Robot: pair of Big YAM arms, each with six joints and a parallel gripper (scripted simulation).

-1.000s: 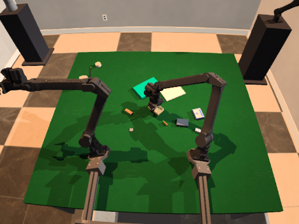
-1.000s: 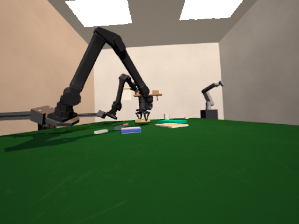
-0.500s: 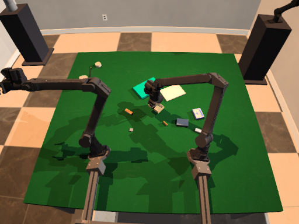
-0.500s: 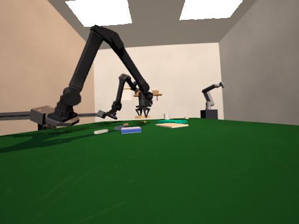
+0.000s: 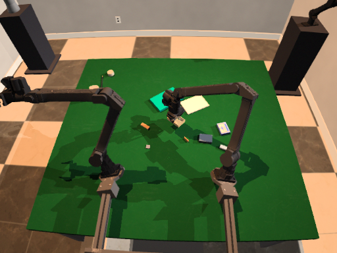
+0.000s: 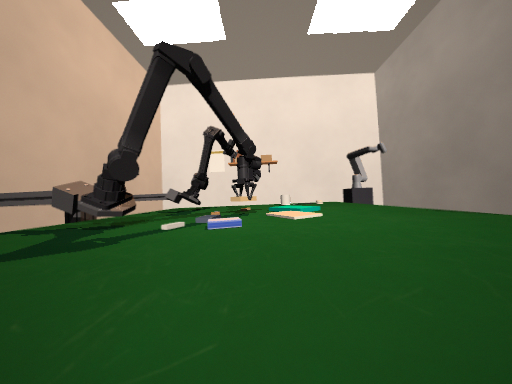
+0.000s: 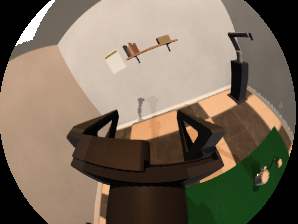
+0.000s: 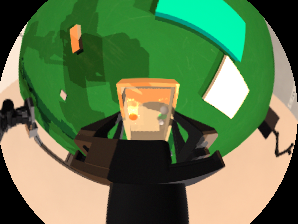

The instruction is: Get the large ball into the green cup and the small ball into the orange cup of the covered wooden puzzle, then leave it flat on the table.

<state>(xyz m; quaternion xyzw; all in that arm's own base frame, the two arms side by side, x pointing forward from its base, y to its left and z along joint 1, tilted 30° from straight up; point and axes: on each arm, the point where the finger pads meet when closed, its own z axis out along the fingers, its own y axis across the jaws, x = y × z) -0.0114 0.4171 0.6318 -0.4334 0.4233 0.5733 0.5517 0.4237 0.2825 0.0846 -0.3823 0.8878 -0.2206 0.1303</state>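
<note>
Right now the covered wooden puzzle is 1 cm below my right hand. The rest, counted from my right hand: white cylinder (28 cm ahead, 66 cm to the left, 3 cm below); cream board (21 cm ahead, 14 cm to the right, 7 cm below); teal board (25 cm ahead, 8 cm to the left, 7 cm below).
</note>
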